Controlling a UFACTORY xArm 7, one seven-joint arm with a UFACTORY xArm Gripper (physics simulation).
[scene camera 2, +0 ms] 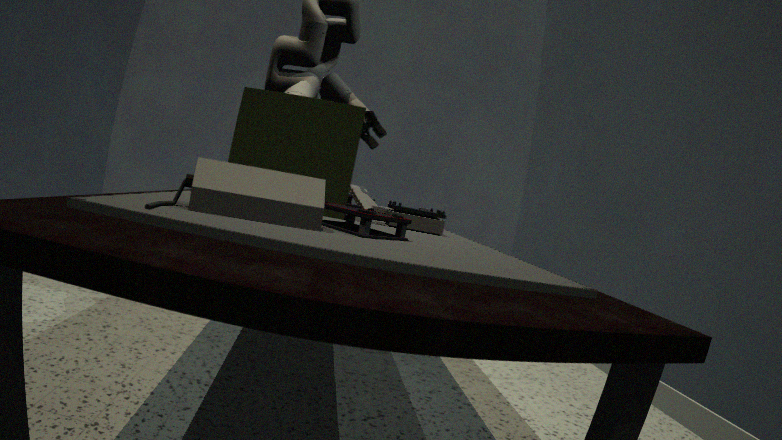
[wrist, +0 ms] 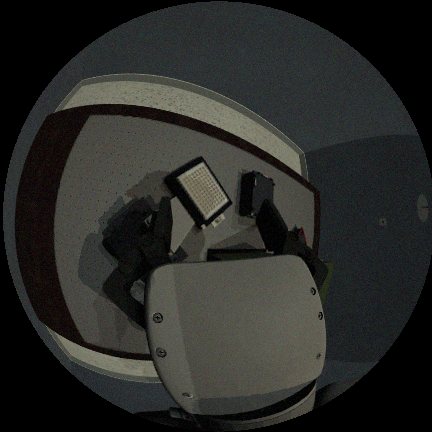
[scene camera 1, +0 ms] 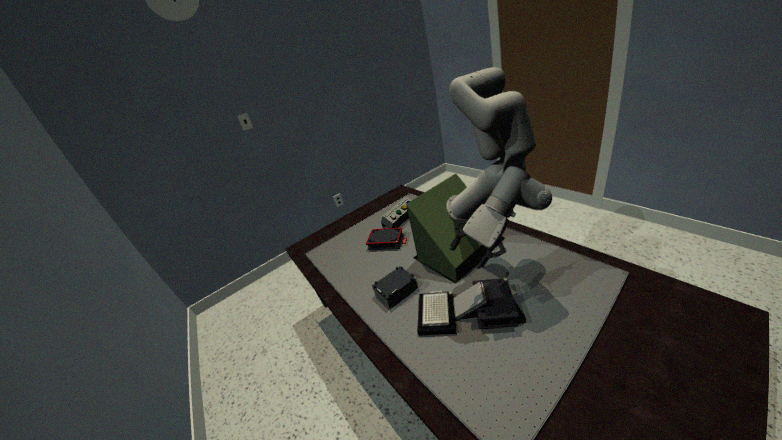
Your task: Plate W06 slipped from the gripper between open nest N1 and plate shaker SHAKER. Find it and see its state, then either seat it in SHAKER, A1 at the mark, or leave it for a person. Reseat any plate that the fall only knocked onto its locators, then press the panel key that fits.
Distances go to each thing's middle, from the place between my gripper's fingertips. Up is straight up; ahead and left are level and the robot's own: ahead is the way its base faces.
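Scene:
The black shaker station (scene camera 1: 393, 287) is what I measure my hand from: my hand is 13 cm short of the station, 26 cm to the left of it and 21 cm above it.

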